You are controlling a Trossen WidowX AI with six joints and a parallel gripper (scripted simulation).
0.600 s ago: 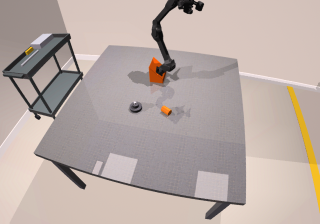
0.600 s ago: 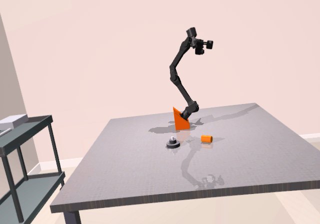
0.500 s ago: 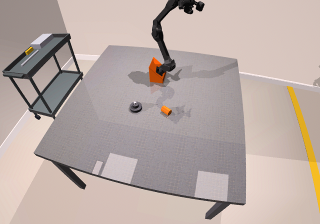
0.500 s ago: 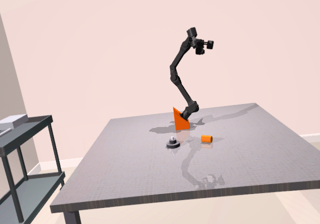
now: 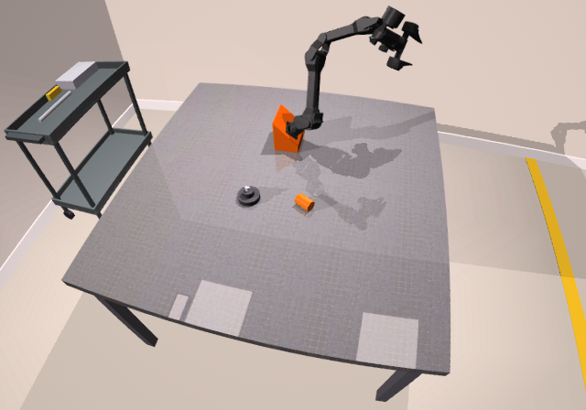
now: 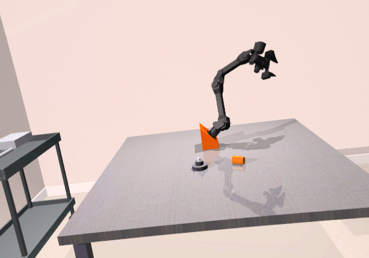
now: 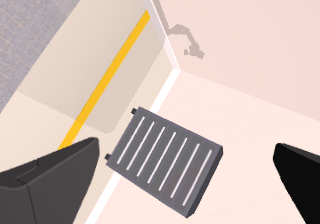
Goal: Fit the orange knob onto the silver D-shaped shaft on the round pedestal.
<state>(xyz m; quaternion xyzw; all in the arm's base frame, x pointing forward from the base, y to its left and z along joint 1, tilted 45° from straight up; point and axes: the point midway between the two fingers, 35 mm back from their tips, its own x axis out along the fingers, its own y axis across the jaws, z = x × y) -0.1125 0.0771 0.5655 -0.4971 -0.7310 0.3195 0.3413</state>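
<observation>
The orange knob is 43 cm ahead of my gripper tip, 40 cm below it and 39 cm to the right of it. Also, from my gripper tip: round pedestal (61 cm to the right, 40 cm ahead, 39 cm below).
</observation>
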